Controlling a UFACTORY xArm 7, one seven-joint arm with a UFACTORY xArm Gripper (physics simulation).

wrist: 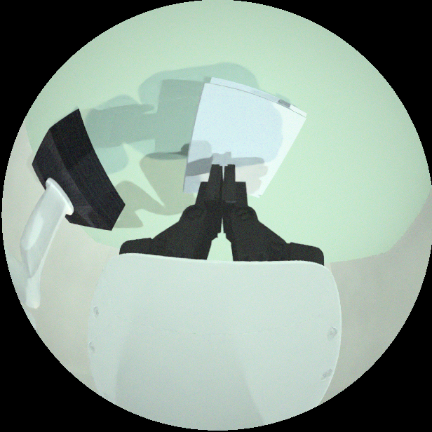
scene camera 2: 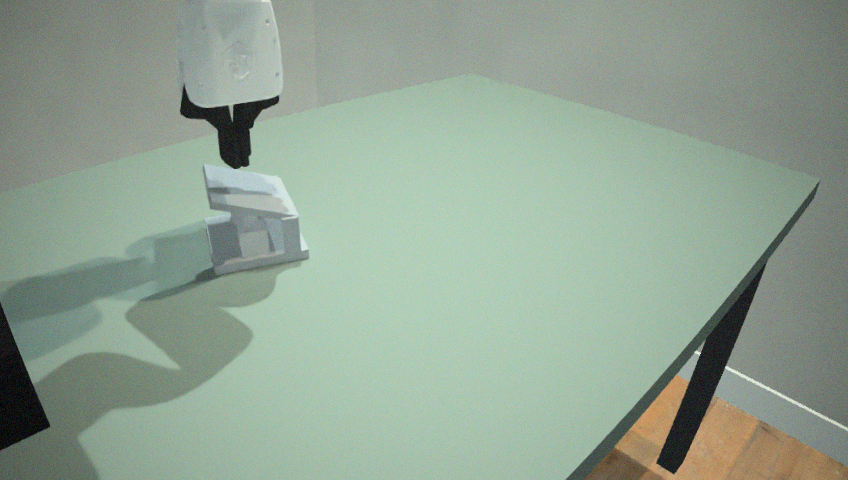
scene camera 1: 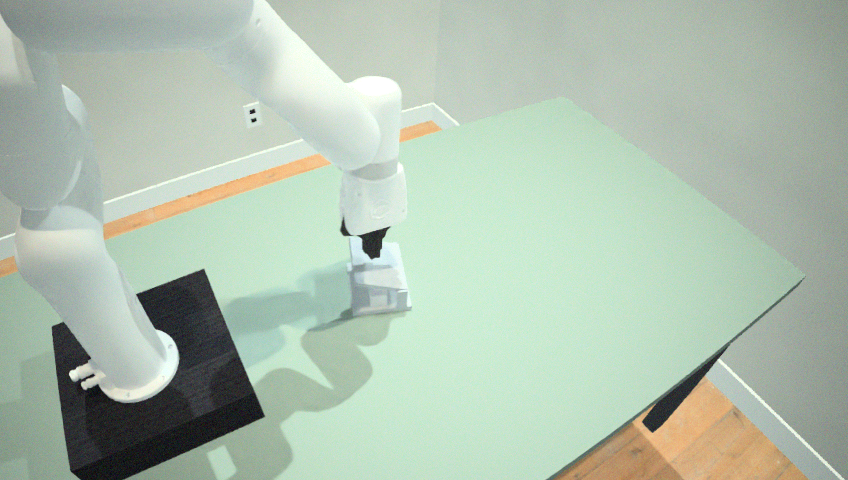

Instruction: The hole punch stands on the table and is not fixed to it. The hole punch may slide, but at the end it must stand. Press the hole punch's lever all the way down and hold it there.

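Frame: origin at the arm's base, x down, y right, z back, level; centimetres.
Seen in the pictures: gripper, fingertip midpoint: [scene camera 2: 236,164] [scene camera 1: 372,253]; arm's base, origin of the base link: [scene camera 1: 138,365].
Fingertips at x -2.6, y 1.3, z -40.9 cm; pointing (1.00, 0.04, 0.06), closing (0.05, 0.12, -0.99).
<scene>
Offsets run from my fingertips to a thing's top centre. Level surfaces: height alone.
The pale grey-white hole punch @(dz -1.4, dx +1.9, dy -0.6 cm) [scene camera 1: 380,308] [scene camera 2: 292,236] stands upright on the green table. Its lever @(dz -1.4, dx +1.9, dy -0.6 cm) [scene camera 1: 383,278] [scene camera 2: 252,189] [wrist: 235,117], a broad flat plate, is tilted up, with its raised end towards the far side in scene camera 2 and a clear gap over the base below it. My gripper [scene camera 1: 373,256] [scene camera 2: 236,165] [wrist: 224,180] is shut and empty and points down. Its fingertips are close above the raised end of the lever. Whether they touch it I cannot tell; a thin gap seems to show in scene camera 2. In the wrist view the fingers hide part of the lever's near edge.
The green table @(dx +10.4 cm) [scene camera 1: 535,237] [scene camera 2: 476,267] [wrist: 340,165] carries the black base block [scene camera 1: 196,356] [scene camera 2: 14,386] [wrist: 82,175] of the arm, to the left of the hole punch. Shadows of the arm fall beside the hole punch. Grey walls stand behind the table.
</scene>
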